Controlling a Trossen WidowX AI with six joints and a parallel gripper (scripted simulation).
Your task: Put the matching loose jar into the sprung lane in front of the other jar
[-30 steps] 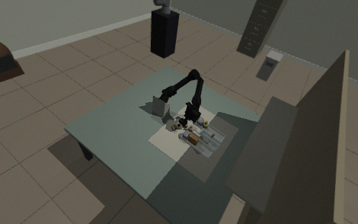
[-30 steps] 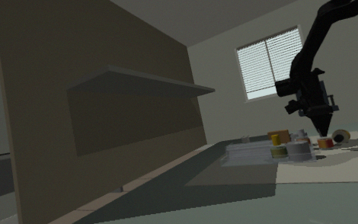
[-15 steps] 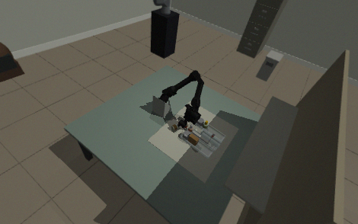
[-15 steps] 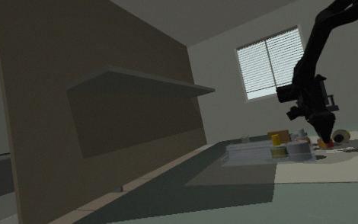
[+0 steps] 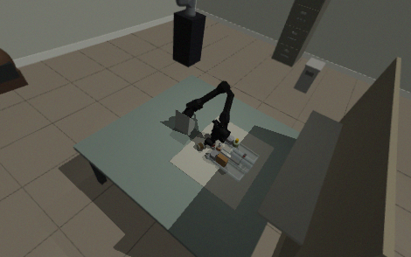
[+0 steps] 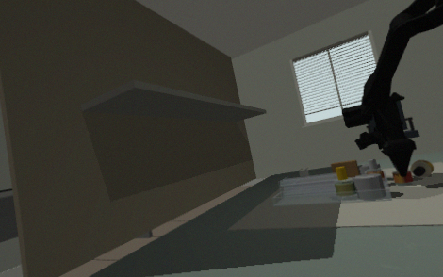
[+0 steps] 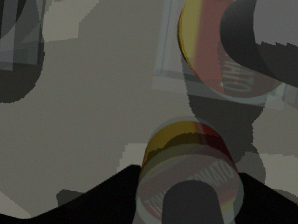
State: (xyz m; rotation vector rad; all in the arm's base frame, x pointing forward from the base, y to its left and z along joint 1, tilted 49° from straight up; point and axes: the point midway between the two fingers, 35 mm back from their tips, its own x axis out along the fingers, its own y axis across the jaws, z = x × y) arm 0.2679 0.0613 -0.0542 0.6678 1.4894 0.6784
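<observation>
The cream mat is 120 mm ahead of my gripper tip and 30 mm below it. The rest, counted from my gripper tip: brown box: 140 mm ahead, 90 mm to the right, 10 mm above; then grey lane rack: 210 mm ahead, 10 mm below.
</observation>
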